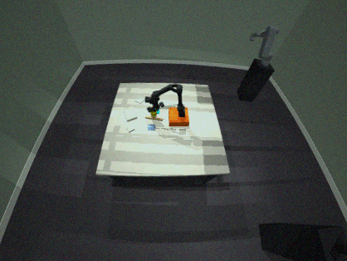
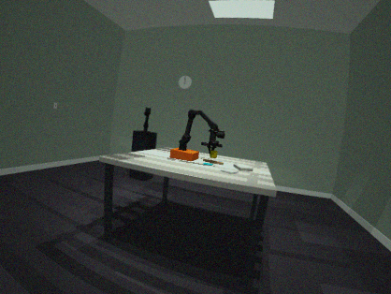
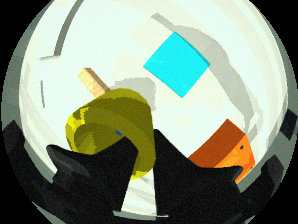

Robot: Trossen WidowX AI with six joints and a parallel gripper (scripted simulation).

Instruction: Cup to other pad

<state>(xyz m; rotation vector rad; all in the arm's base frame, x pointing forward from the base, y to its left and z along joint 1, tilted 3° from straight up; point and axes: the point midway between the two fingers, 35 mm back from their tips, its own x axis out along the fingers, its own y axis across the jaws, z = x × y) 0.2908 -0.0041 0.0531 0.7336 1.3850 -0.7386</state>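
Right now the cyan pad is 9 cm below my gripper tip, 8 cm to the right of it and 1 cm ahead of it. Also, from my gripper tip: yellow cup 2 cm to the left, 2 cm ahead; thin wooden stick 8 cm below, 4 cm to the left, 2 cm ahead.
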